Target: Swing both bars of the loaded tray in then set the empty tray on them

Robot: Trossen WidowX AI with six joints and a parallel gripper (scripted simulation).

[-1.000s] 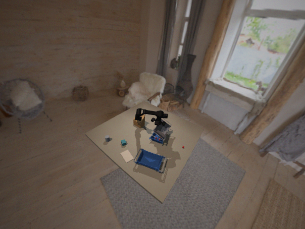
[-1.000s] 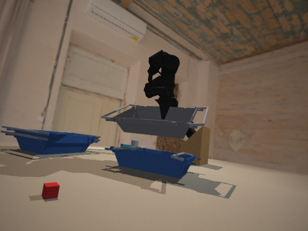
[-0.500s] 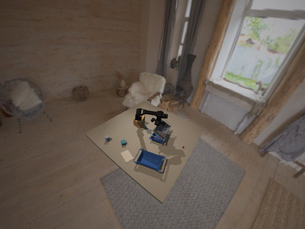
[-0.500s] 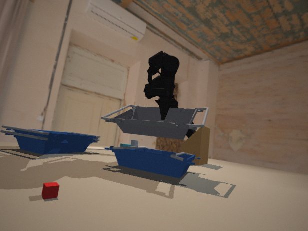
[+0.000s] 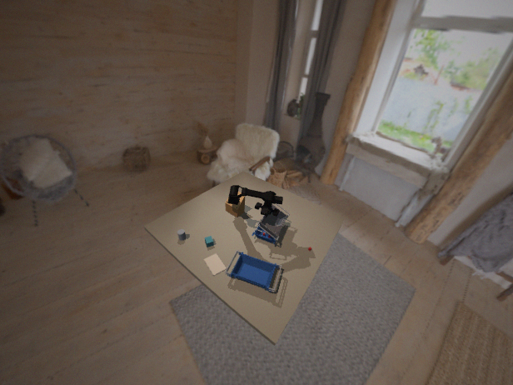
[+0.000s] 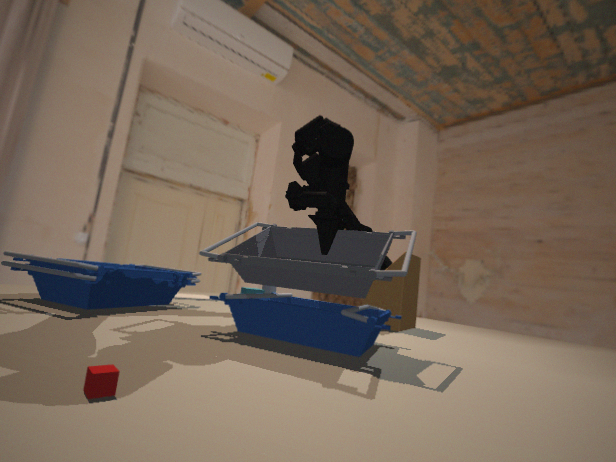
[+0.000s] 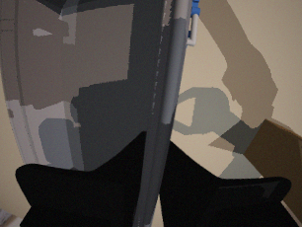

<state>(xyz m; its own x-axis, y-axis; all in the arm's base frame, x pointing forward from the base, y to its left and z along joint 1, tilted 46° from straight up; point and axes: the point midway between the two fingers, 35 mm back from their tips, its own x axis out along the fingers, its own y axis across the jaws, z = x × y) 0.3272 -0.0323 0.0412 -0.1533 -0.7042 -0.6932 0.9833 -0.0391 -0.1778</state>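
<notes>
Now: the grey tray 80 mm ahead of my gripper tip and 10 mm to the left of it. The rest, counted from my gripper tip: cream card: 130 mm behind, 480 mm to the right, 150 mm below; red cube: 400 mm ahead, 10 mm to the left, 140 mm below; teal cube: 280 mm behind, 360 mm to the right, 130 mm below.
</notes>
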